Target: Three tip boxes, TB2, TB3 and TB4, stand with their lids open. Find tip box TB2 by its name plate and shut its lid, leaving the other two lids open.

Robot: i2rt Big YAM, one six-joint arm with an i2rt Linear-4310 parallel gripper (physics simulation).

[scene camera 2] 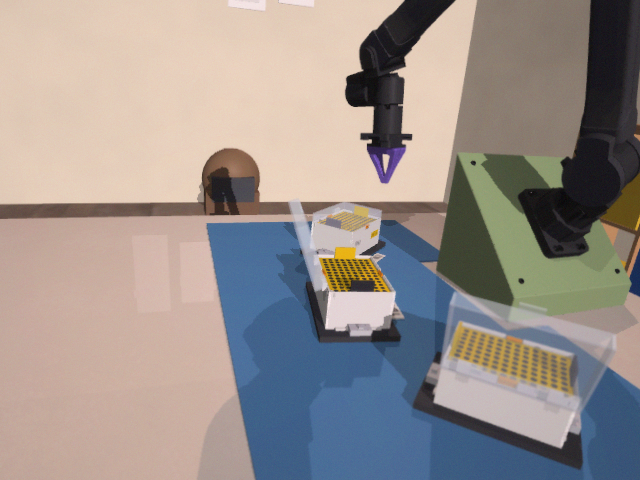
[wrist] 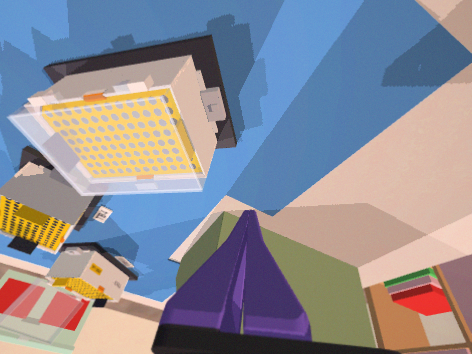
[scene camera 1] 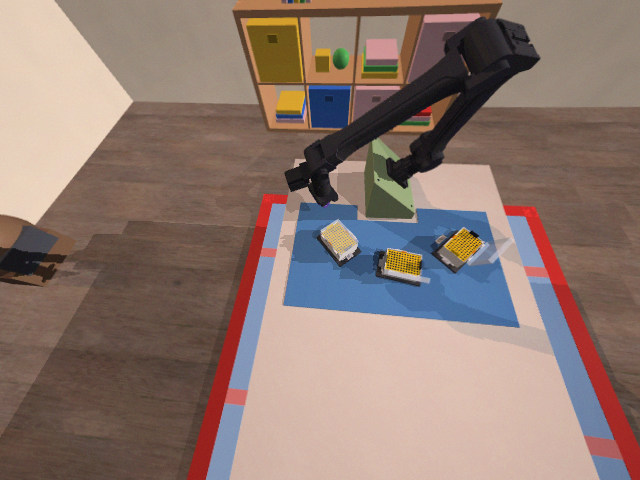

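Seen in the pictures: gripper, between the fingertips: [scene camera 2: 384, 183] [wrist: 250, 216] [scene camera 1: 326, 206]; arm's base, origin of its link: [scene camera 2: 549, 224] [scene camera 1: 395, 174].
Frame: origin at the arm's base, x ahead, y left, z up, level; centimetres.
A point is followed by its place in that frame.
The left tip box [scene camera 1: 338, 240] {x 28.6, y -22.1, z -3.9 cm} [scene camera 2: 345, 237] {x 29.4, y -15.9, z -6.8 cm} [wrist: 195, 90] {x 23.1, y -27.2, z -9.4 cm} has its clear lid down over its yellow rack. The middle tip box [scene camera 1: 402, 264] [scene camera 2: 358, 310] {x 36.9, y 6.5, z -8.1 cm} [wrist: 50, 192] {x 34.3, y -5.2, z -8.2 cm} has its lid [scene camera 2: 305, 248] {x 44.0, y 5.0, z 0.1 cm} standing open, tilted away from the rack. The right tip box [scene camera 1: 461, 246] [scene camera 2: 504, 408] {x 30.4, y 25.8, z -8.6 cm} [wrist: 95, 272] {x 26.8, y 17.4, z -7.7 cm} has its clear lid [scene camera 1: 500, 250] {x 33.8, y 27.7, z 2.8 cm} open. A small name plate [wrist: 103, 214] {x 28.7, y 1.6, z -11.4 cm} shows beside the middle box; its lettering is too small to read surely. I cannot tell which box is TB2. My gripper [scene camera 1: 326, 204] {x 16.8, y -27.0, z 0.4 cm} [scene camera 2: 384, 180] {x 16.8, y -27.0, z 0.4 cm} [wrist: 250, 216] {x 16.8, y -27.0, z 0.4 cm} is shut and empty, above and apart from the left box, toward the base side.
The boxes stand on a blue mat [scene camera 1: 330, 294] {x 46.4, y -24.4, z -11.6 cm} [scene camera 2: 268, 413] {x 50.9, y 17.6, z -11.6 cm} [wrist: 300, 75] {x 15.9, y -31.7, z -11.6 cm}. The green arm mount [scene camera 1: 382, 198] {x 13.1, y -6.3, z 1.1 cm} [scene camera 2: 480, 258] {x 13.1, y 0.0, z -5.3 cm} [wrist: 330, 270] {x -6.2, y -10.5, z -9.3 cm} stands behind the mat, beside my gripper. A shelf unit [scene camera 1: 356, 84] stands beyond the table.
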